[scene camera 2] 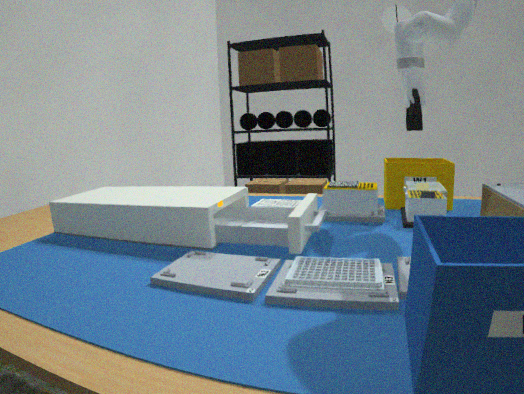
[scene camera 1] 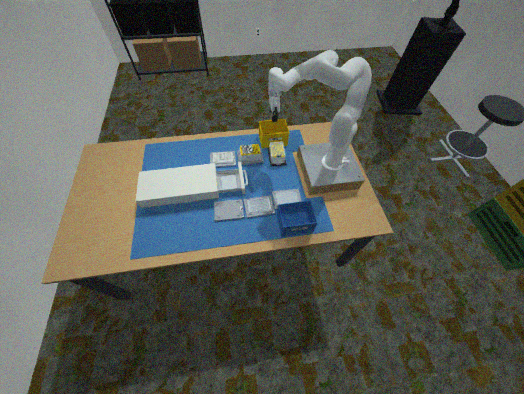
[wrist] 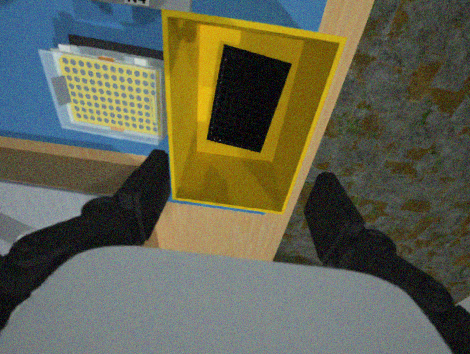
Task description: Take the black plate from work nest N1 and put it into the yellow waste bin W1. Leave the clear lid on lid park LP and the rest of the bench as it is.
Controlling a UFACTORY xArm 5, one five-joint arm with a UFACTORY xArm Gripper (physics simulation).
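Places are measured from the arm's base along level axes (x left, y ahead, z down), in millimetres.
Where they show: gripper, fingertip midpoint: (scene camera 2: 414, 130) (scene camera 1: 273, 116) (wrist: 241, 181); arm's base at its link origin: (scene camera 1: 332, 163).
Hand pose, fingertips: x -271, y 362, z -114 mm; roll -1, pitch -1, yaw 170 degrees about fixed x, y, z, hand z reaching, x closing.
Each offset is from my fingertips to the top centre of the thing.
The black plate @(dx +0, dy -8, dz +182 mm) (wrist: 248, 100) lies on the floor of the yellow waste bin W1 @(dx +3, dy -9, dz +80 mm) (scene camera 1: 267, 140) (scene camera 2: 395, 182) (wrist: 307, 95), slightly turned against the walls. My gripper (scene camera 1: 275, 118) (scene camera 2: 414, 128) (wrist: 241, 181) is open and empty, above the bin, clear of its rim. Nest N1 @(dx +567, dy +249, dz +183 mm) (scene camera 1: 229, 210) (scene camera 2: 215, 275) is bare, with its corner stops showing. Beside it a clear-white plate @(dx +539, dy +77, dz +174 mm) (scene camera 1: 259, 206) (scene camera 2: 335, 271) sits on a grey nest. A pale flat piece @(dx +484, dy -86, dz +180 mm) (scene camera 1: 287, 197) lies right of that, largely hidden in scene camera 2; whether this is LP with the lid I cannot tell.
A yellow rack in a clear box @(dx +155, dy -33, dz +122 mm) (scene camera 1: 277, 152) (scene camera 2: 425, 201) (wrist: 112, 95) stands close beside the bin. Another yellow-topped box @(dx +163, dy +142, dz +123 mm) (scene camera 1: 251, 155) (scene camera 2: 350, 202) stands left of it. A white unit (scene camera 1: 175, 185) (scene camera 2: 140, 215) has its drawer open. A blue bin @(dx +641, dy -122, dz +80 mm) (scene camera 1: 297, 215) (scene camera 2: 465, 340) stands front right.
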